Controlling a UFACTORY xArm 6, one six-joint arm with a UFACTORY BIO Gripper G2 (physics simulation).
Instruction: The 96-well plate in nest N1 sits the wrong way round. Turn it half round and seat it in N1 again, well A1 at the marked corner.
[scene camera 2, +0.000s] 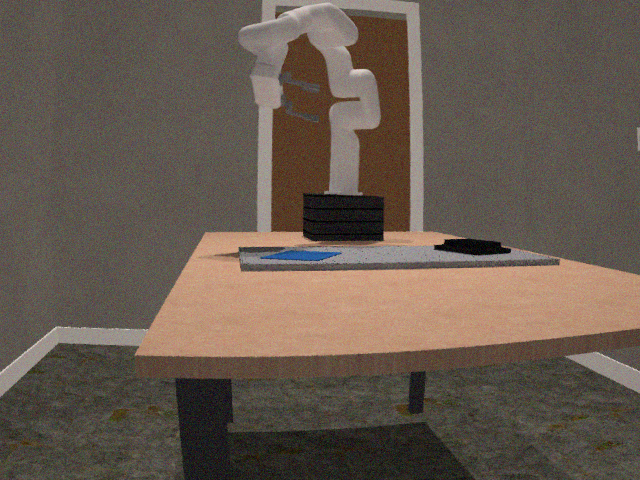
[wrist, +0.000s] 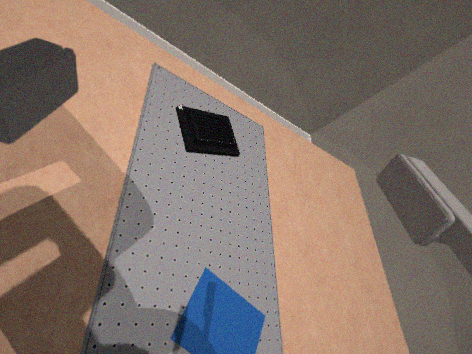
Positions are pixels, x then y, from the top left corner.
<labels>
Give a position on a grey perforated deck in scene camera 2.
At 426, 265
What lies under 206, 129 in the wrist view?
A black 96-well plate.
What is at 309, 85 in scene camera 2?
The gripper.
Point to the gripper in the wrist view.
248, 123
</labels>
